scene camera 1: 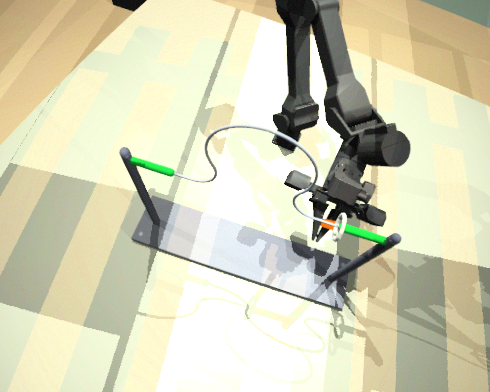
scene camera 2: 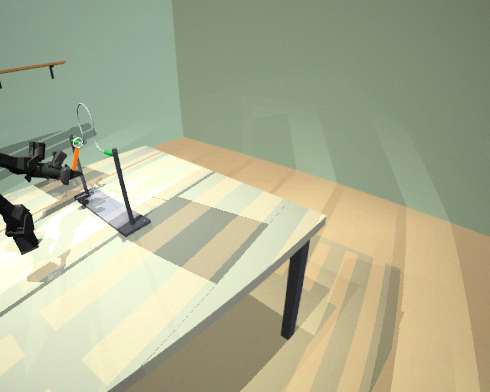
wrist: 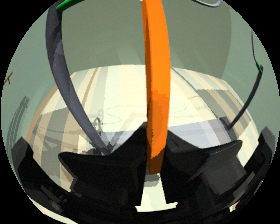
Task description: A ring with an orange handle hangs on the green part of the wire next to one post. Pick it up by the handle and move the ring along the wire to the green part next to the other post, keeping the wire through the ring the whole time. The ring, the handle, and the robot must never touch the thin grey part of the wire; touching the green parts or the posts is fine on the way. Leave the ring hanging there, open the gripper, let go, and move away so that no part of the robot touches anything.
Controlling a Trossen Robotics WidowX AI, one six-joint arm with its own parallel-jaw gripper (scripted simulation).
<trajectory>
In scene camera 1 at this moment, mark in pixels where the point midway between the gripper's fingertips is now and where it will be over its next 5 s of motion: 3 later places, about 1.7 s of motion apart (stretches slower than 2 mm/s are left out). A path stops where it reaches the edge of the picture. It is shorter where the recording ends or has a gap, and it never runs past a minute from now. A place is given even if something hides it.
My gripper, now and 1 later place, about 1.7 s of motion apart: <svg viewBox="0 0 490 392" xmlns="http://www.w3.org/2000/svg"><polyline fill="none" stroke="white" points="314,241 328,236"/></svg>
</trajectory>
